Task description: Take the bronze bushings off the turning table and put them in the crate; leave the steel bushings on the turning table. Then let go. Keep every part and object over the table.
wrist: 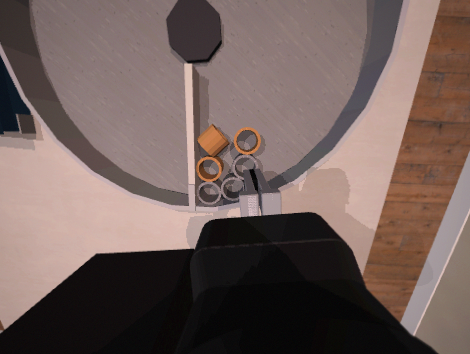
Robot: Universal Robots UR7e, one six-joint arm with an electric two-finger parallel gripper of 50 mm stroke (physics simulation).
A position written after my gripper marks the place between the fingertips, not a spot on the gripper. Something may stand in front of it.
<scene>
I see my gripper [252, 179] and a grey turning table [126, 96].
</scene>
